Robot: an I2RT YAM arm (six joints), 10 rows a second.
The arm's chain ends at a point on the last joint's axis. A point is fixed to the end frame.
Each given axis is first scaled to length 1.
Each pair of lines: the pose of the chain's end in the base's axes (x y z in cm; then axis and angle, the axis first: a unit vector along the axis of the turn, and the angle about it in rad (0 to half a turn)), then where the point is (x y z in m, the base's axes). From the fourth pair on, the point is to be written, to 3 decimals.
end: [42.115 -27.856 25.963 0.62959 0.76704 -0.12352 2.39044]
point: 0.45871 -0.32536 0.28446
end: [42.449 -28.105 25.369 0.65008 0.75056 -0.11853 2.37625]
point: 0.45934 -0.32950 0.27929
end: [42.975 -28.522 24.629 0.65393 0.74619 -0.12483 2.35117]
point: 0.46365 -0.33346 0.27352
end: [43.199 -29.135 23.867 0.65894 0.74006 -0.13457 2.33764]
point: 0.465 -0.340 0.267
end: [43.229 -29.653 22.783 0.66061 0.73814 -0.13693 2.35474]
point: 0.465 -0.345 0.255
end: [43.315 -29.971 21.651 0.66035 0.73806 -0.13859 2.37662]
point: 0.466 -0.349 0.243
